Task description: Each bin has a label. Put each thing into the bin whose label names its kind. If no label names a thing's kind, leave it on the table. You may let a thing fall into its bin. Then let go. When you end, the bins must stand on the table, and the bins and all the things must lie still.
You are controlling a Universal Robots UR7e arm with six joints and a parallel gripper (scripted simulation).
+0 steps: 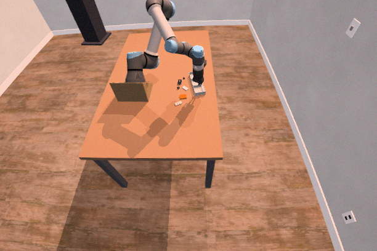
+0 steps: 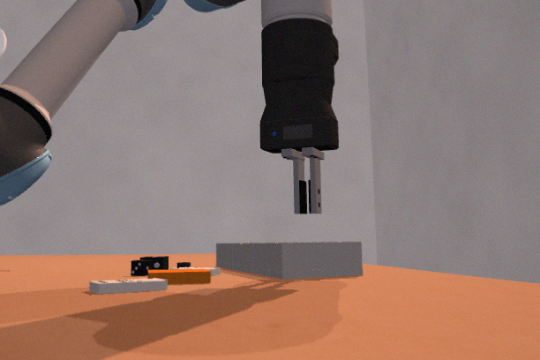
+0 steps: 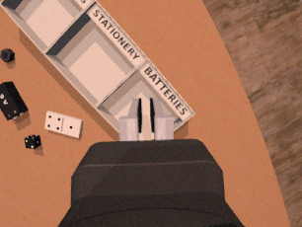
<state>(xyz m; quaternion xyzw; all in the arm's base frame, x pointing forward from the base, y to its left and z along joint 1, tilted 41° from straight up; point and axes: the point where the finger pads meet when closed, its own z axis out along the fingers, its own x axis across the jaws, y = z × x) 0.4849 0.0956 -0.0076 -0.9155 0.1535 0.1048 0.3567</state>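
The grey bin tray is 70 mm to the left of my hand, 60 mm below it and 30 mm behind it. Also, from my hand: orange domino 120 mm behind, 80 mm to the right, 70 mm below; black die 180 mm behind, 70 mm below, 10 mm to the left; black 9V battery 180 mm behind, 70 mm below, 60 mm to the left.
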